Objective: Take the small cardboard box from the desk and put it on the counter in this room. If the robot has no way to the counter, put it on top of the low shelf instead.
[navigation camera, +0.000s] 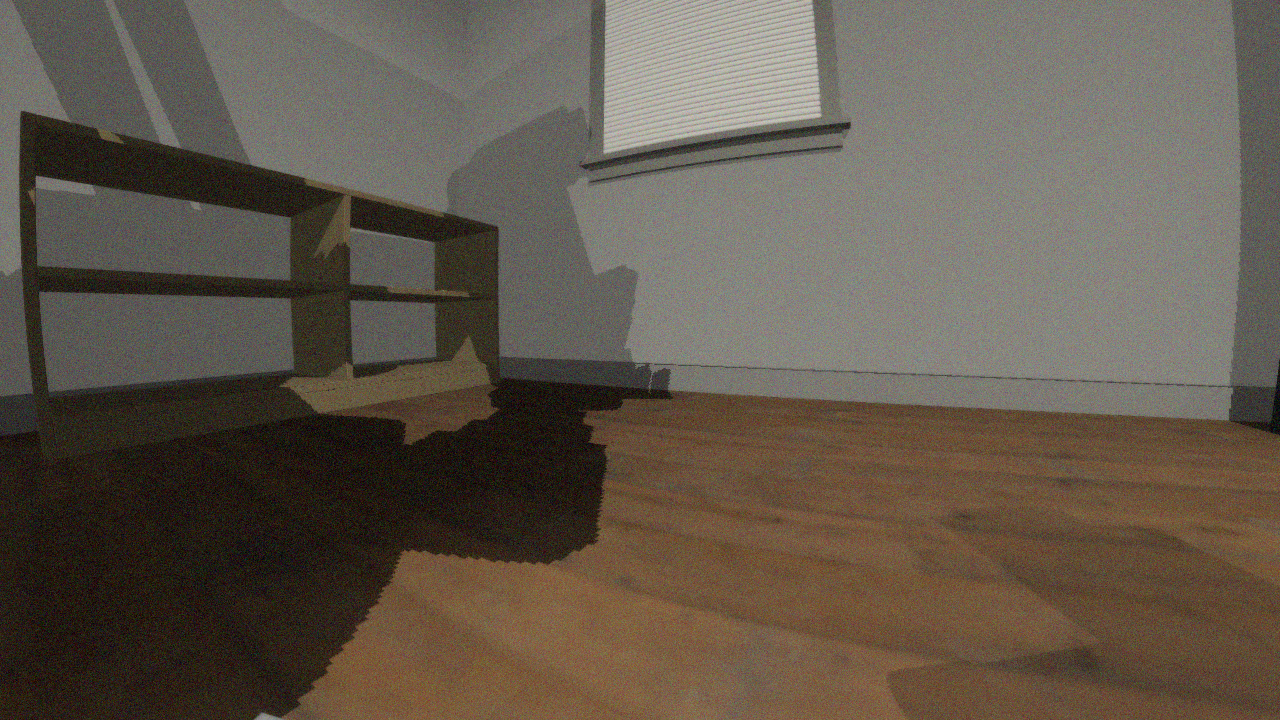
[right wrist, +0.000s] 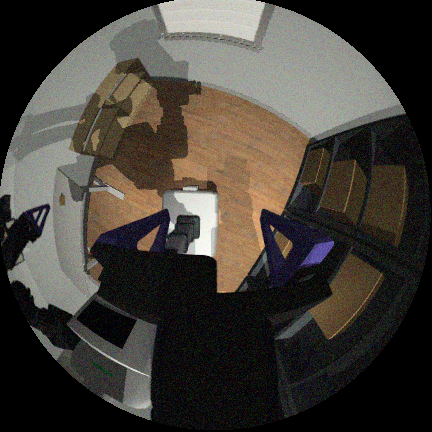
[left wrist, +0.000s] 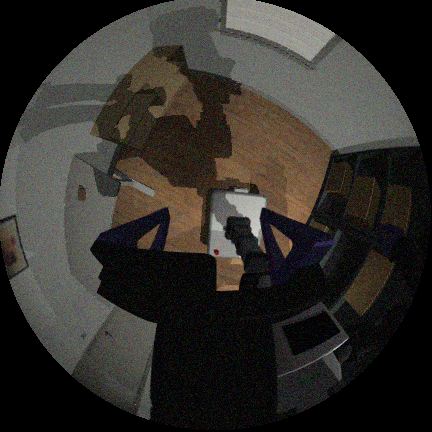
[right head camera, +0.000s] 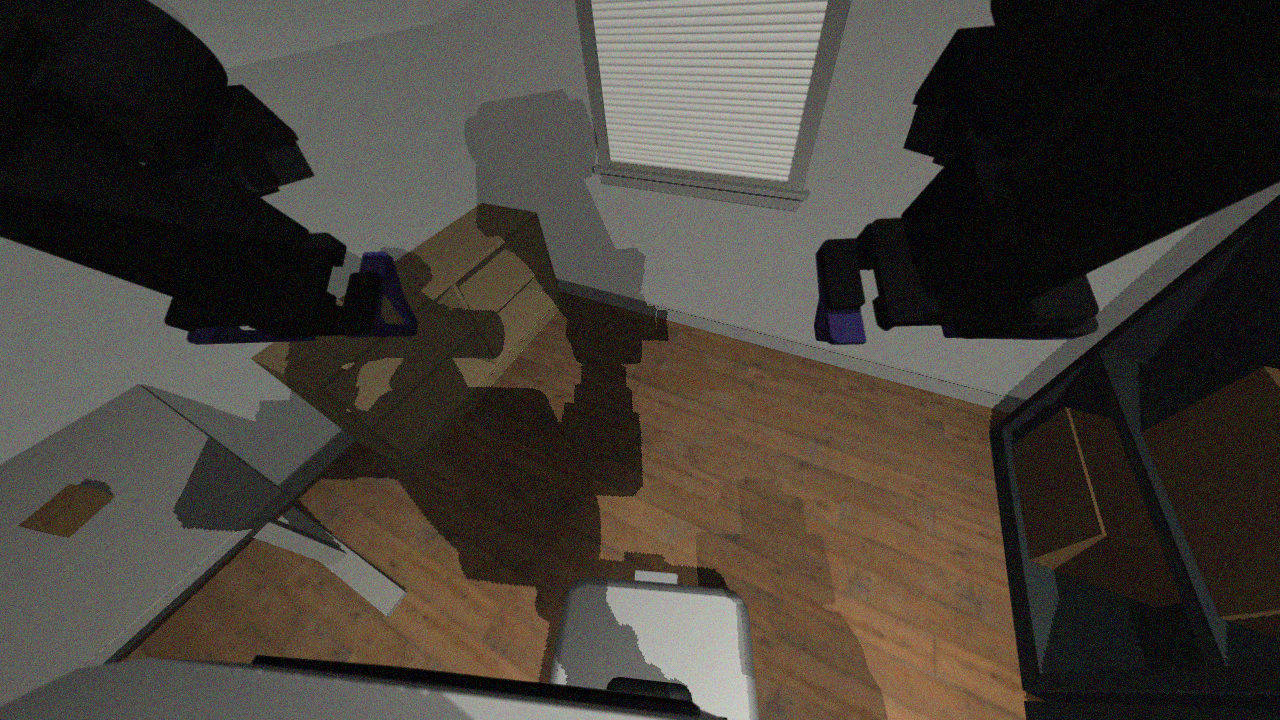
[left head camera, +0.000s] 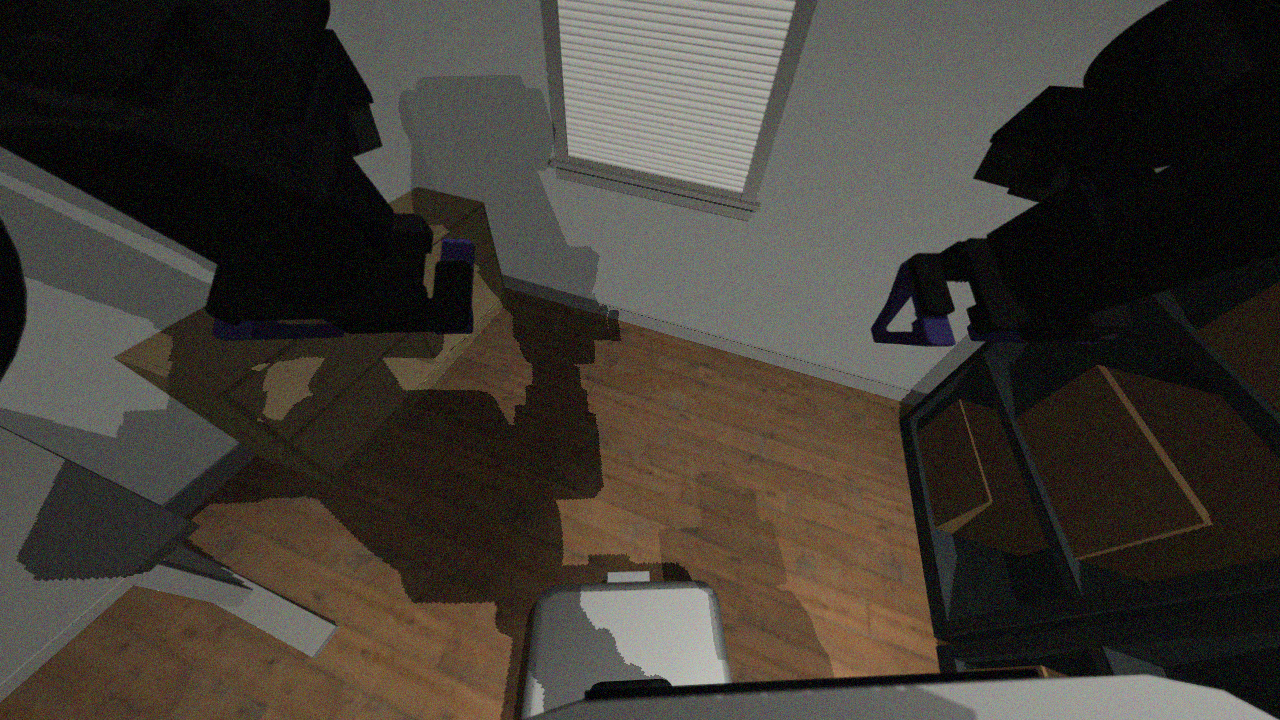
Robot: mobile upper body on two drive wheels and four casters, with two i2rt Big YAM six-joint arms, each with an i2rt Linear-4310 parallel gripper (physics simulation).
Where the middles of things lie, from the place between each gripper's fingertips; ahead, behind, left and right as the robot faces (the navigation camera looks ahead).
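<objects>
Small cardboard box (right head camera: 72, 507): 520 mm below my left hand, 40 mm behind it and 1030 mm to the left of it.
</objects>
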